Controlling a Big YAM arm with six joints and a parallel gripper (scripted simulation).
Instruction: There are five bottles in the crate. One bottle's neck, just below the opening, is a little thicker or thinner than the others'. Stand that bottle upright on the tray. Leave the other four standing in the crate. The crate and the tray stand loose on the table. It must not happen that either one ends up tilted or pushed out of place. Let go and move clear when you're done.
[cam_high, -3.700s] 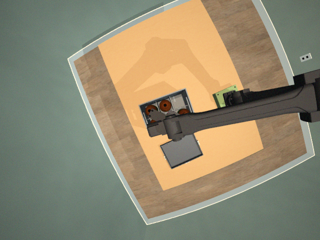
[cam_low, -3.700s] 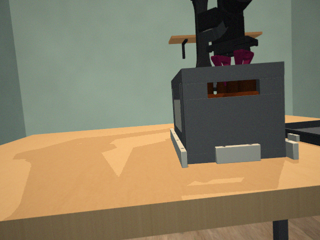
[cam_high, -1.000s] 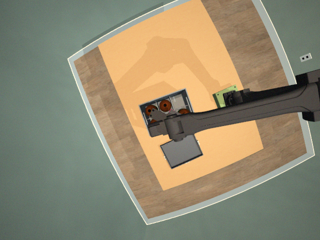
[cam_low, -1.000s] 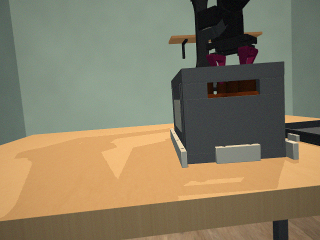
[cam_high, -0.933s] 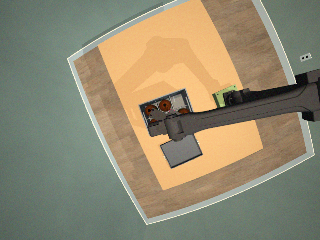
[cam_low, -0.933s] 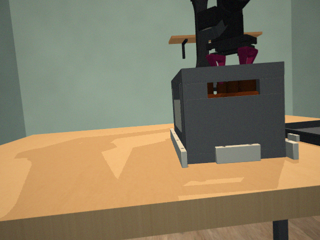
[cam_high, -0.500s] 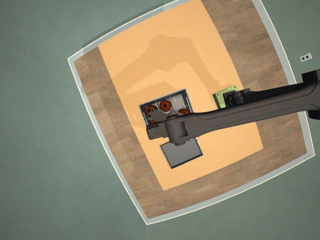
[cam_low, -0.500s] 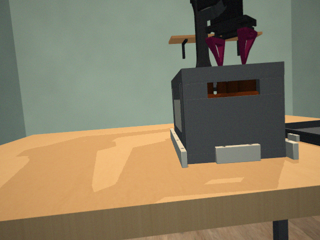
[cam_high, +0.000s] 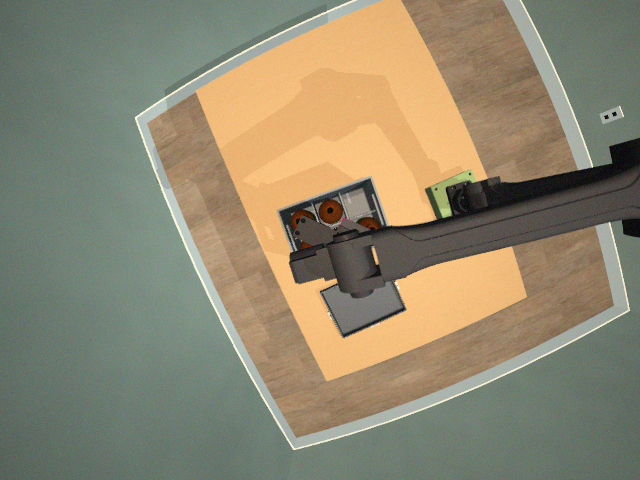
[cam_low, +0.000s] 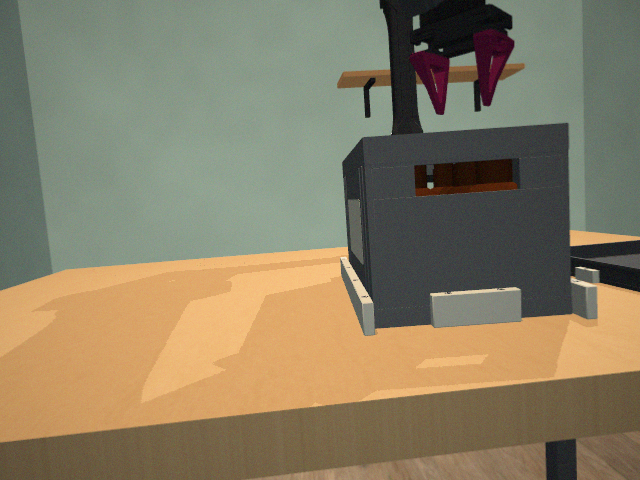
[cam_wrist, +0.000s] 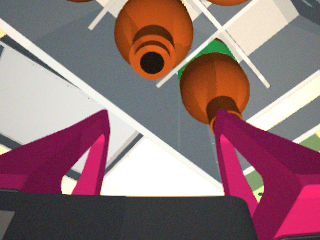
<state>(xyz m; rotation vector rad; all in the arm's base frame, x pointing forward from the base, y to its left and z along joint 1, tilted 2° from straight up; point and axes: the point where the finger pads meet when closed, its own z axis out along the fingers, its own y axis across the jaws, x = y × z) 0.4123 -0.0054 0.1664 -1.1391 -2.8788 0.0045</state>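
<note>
My gripper is now 14 cm above the dark grey crate, 5 cm to the left of it and 1 cm short of it. The rest, counted from my hand: grey tray: 24 cm to the left, 21 cm below.
</note>
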